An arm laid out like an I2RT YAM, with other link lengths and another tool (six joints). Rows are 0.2 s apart.
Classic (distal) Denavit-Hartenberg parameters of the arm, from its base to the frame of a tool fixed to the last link. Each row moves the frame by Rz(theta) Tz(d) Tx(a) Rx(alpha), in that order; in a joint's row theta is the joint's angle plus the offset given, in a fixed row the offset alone. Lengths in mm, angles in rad.
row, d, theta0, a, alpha
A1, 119.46, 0, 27.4, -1.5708
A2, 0, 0, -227.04, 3.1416
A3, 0, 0.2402, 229.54, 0
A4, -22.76, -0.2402, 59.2, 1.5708
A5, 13.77, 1.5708, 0, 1.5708
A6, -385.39, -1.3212, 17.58, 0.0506
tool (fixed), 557.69, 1.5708, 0, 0
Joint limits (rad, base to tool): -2.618..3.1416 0..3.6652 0..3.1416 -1.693..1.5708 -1.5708..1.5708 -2.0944..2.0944
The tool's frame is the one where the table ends.
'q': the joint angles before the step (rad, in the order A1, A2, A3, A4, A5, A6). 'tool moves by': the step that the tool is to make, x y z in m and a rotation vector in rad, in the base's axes. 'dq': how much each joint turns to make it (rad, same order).
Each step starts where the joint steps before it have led.
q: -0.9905 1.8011 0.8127 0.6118 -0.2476 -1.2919
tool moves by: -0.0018 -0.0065 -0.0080 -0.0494 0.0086 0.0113
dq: -0.0141 0.0486 -0.0088 0.0836 -0.0117 -0.0422
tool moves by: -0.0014 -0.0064 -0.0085 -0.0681 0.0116 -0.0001
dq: -0.0048 0.0554 -0.0160 0.1110 0.0105 -0.0467
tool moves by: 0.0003 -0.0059 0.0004 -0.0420 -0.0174 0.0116
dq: -0.0135 0.0367 0.0021 0.0756 -0.0220 -0.0147
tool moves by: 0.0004 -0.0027 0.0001 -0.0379 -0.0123 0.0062
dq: -0.0048 0.0273 -0.0059 0.0687 -0.0083 -0.0120
